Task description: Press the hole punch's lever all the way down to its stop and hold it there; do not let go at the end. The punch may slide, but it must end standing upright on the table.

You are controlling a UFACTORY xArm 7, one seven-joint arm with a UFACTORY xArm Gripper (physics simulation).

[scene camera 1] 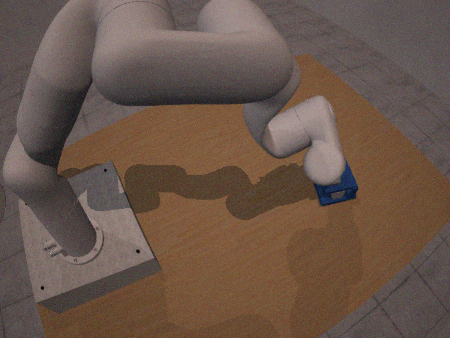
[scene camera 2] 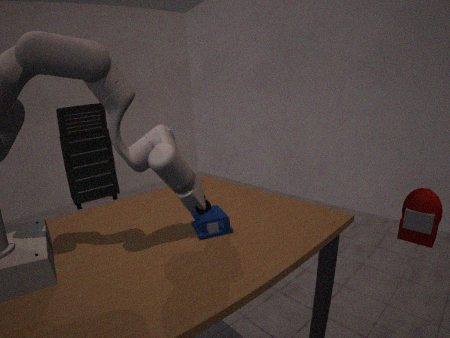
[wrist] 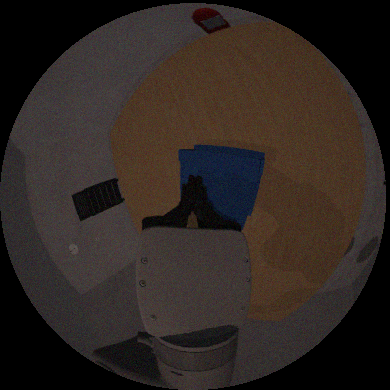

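Observation:
There is a blue hole punch (scene camera 2: 205,231) that I can see. I see the blue hole punch (scene camera 1: 350,194) here as well, and the blue hole punch (wrist: 216,148) is visible to me too.

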